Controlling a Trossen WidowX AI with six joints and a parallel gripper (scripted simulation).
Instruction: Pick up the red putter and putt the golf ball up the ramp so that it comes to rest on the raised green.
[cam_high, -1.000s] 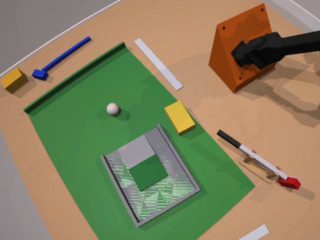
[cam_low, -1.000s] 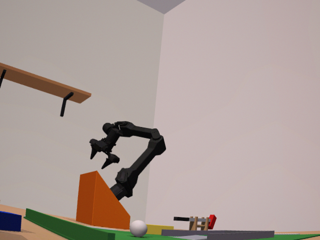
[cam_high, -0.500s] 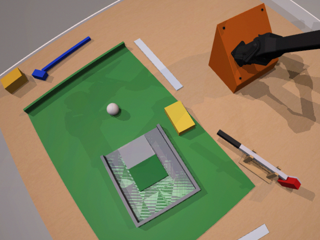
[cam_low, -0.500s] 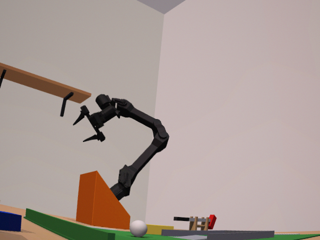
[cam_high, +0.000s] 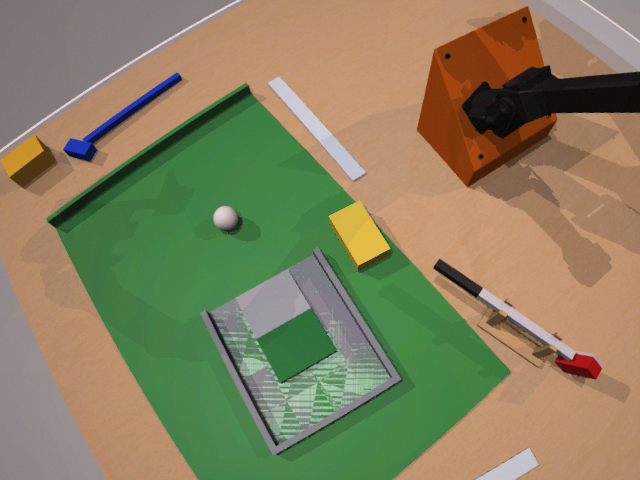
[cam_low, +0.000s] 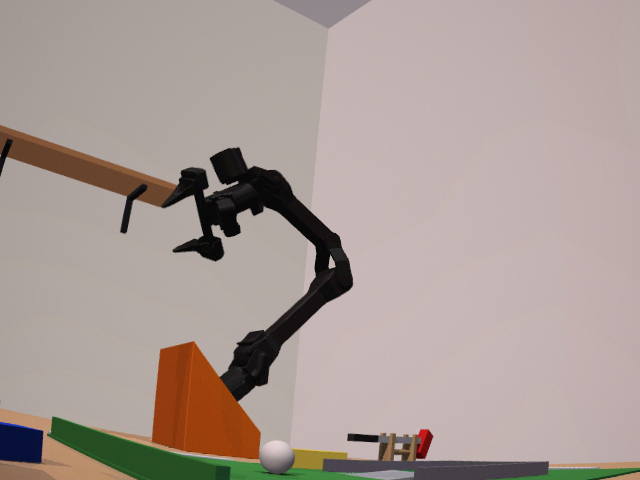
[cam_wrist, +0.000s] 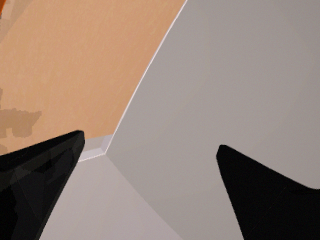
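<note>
The red putter is 240 mm ahead of my gripper tip, 420 mm to the left of it and 360 mm below it. Round my gripper tip: white golf ball (430 mm ahead, 50 mm to the right, 390 mm below); dark green wall (450 mm ahead, 280 mm to the right, 400 mm below); green mat (490 mm ahead, 80 mm to the left, 420 mm below).
</note>
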